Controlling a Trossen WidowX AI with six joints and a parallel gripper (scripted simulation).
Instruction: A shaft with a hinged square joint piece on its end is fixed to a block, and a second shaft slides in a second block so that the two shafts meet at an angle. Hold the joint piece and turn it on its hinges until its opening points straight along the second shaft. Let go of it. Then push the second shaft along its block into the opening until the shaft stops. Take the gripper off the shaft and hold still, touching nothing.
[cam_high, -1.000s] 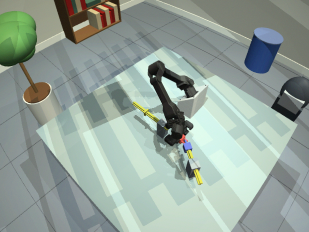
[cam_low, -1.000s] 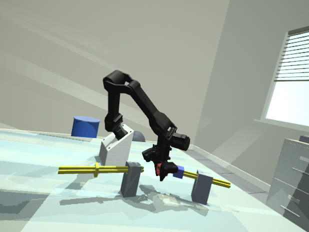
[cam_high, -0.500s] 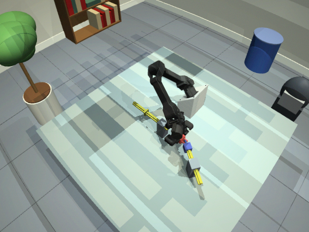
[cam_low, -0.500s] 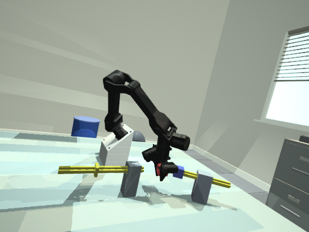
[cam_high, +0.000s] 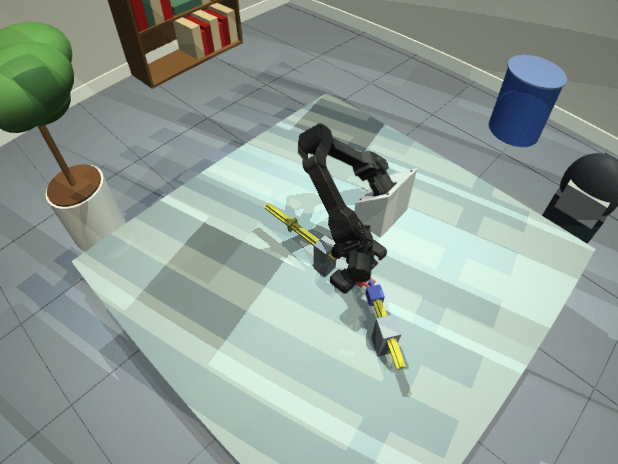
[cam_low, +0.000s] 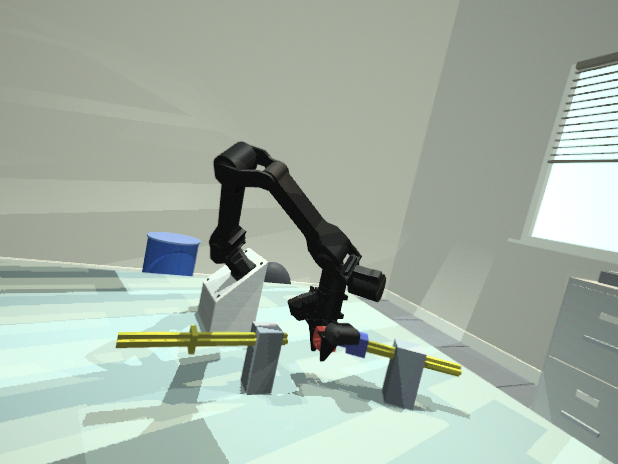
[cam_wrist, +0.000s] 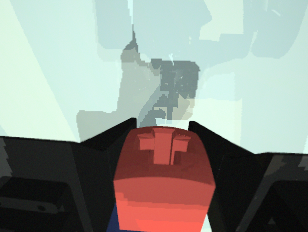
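My gripper tip is now 20 mm to the right of the red joint piece and 40 mm below it.
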